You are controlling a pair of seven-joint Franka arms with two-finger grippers.
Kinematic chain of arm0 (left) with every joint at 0, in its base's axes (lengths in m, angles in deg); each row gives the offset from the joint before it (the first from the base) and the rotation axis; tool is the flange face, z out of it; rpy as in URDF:
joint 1: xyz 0 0 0.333 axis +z
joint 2: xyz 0 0 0 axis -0.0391 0.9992 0
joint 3: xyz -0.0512 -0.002 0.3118 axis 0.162 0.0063 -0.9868
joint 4: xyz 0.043 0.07 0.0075 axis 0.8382 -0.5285 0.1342
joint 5: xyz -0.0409 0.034 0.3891 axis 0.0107 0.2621 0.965
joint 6: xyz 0 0 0 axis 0.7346 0.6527 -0.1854
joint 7: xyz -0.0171 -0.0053 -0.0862 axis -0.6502 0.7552 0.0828
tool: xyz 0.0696 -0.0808 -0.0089 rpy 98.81 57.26 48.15
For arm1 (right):
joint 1: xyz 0 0 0.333 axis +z
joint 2: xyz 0 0 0 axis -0.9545 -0.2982 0
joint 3: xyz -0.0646 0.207 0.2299 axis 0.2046 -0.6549 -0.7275
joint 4: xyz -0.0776 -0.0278 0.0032 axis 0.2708 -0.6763 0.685
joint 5: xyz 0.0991 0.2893 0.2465 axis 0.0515 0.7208 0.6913
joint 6: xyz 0 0 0 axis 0.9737 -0.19 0.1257
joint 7: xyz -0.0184 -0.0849 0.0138 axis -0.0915 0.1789 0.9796
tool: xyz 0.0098 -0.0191 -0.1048 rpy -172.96 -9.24 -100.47
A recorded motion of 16 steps. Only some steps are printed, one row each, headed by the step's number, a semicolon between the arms.
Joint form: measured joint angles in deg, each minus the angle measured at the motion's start. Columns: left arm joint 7, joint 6, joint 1, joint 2, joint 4, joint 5, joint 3; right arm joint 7, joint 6, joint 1, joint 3, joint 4, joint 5, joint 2.
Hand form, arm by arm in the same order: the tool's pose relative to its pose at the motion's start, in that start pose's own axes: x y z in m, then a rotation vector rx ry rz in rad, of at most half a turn. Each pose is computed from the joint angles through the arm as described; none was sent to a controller.
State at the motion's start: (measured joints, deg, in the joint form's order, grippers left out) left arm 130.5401 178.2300 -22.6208 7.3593 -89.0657 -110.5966 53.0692; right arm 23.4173 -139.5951 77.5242 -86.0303 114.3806 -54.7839 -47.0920
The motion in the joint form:
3: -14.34 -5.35 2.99 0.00 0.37 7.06 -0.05; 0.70 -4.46 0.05 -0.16 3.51 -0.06 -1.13
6: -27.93 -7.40 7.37 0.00 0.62 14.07 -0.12; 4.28 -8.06 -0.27 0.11 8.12 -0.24 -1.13
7: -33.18 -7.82 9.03 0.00 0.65 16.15 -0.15; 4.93 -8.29 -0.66 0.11 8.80 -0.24 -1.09
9: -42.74 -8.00 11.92 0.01 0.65 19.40 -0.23; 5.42 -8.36 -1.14 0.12 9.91 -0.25 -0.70
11: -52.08 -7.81 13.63 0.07 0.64 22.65 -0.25; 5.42 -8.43 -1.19 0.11 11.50 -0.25 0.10
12: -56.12 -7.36 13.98 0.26 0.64 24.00 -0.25; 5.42 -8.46 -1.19 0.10 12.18 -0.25 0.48
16: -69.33 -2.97 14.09 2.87 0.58 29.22 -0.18; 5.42 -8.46 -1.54 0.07 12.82 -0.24 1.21
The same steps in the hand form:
3: 0.0328 -0.0056 -0.0114 0.0799 0.1031 0.2317; 0.0025 0.0042 0.0341 -0.0018 -0.0042 -0.0071
6: 0.0779 -0.0068 -0.0356 0.1229 0.2015 0.4178; -0.0073 0.0115 0.0660 0.0001 -0.0213 -0.0518
7: 0.0943 -0.0077 -0.0449 0.1388 0.2283 0.4863; -0.0108 0.0149 0.0704 0.0030 -0.0271 -0.0552
9: 0.1228 -0.0097 -0.0615 0.1651 0.2695 0.6103; -0.0169 0.0182 0.0749 0.0077 -0.0363 -0.0539
11: 0.1417 -0.0115 -0.0720 0.2055 0.3092 0.7485; -0.0235 0.0163 0.0797 0.0134 -0.0474 -0.0517
12: 0.1474 -0.0107 -0.0738 0.2252 0.3260 0.8141; -0.0263 0.0151 0.0814 0.0156 -0.0515 -0.0514
16: 0.1684 0.0049 -0.0634 0.3085 0.3971 1.0460; -0.0308 0.0162 0.0791 0.0151 -0.0494 -0.0459

